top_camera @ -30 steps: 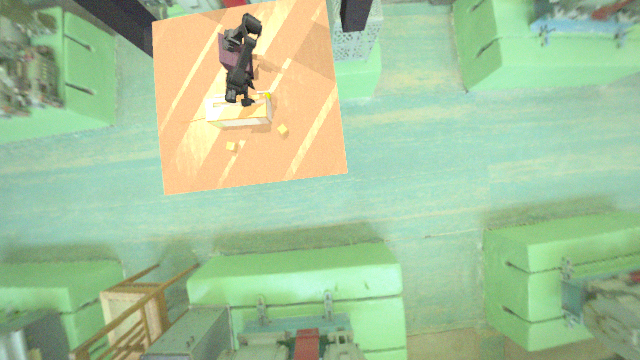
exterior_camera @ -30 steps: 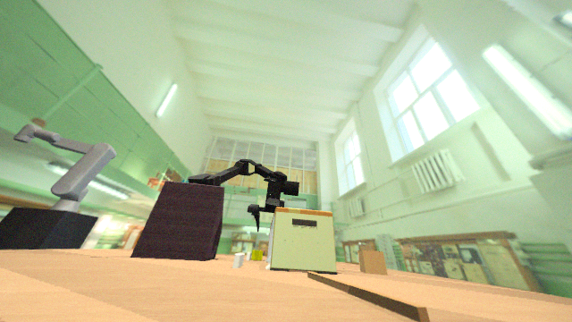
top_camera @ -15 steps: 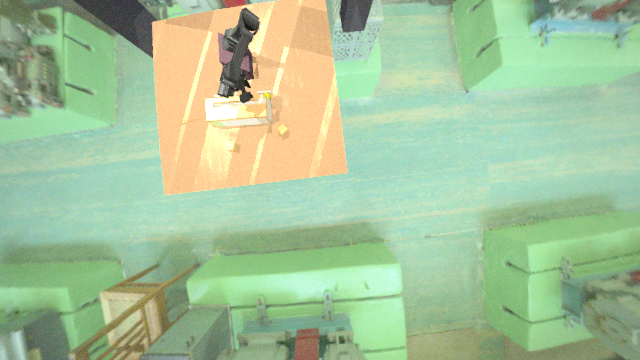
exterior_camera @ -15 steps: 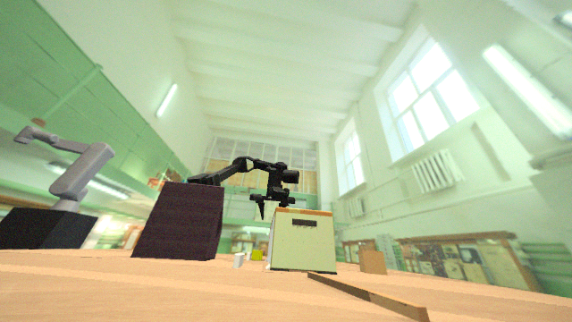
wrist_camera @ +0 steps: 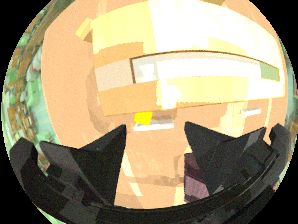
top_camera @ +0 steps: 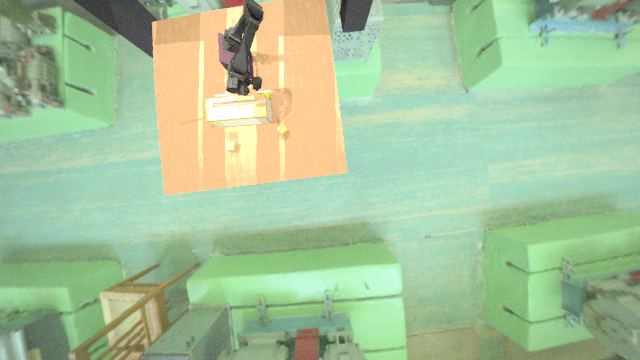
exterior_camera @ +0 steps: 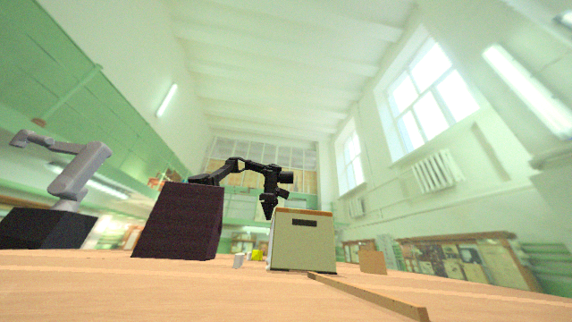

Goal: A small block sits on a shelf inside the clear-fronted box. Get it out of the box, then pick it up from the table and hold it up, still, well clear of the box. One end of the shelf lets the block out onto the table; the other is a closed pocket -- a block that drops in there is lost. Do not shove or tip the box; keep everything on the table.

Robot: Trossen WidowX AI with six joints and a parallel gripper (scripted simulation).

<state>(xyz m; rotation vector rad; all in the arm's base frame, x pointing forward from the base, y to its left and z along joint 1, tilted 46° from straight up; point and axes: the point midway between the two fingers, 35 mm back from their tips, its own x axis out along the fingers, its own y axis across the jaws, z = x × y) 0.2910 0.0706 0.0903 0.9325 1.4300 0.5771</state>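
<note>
The yellow block is 130 mm below my gripper tip, 40 mm to the left of it and 30 mm behind it. From my gripper tip the other things lie so: flat wooden strip: 500 mm to the right, 140 mm below, 60 mm ahead; pale box: 130 mm to the right, 80 mm below, 30 mm ahead.
</note>
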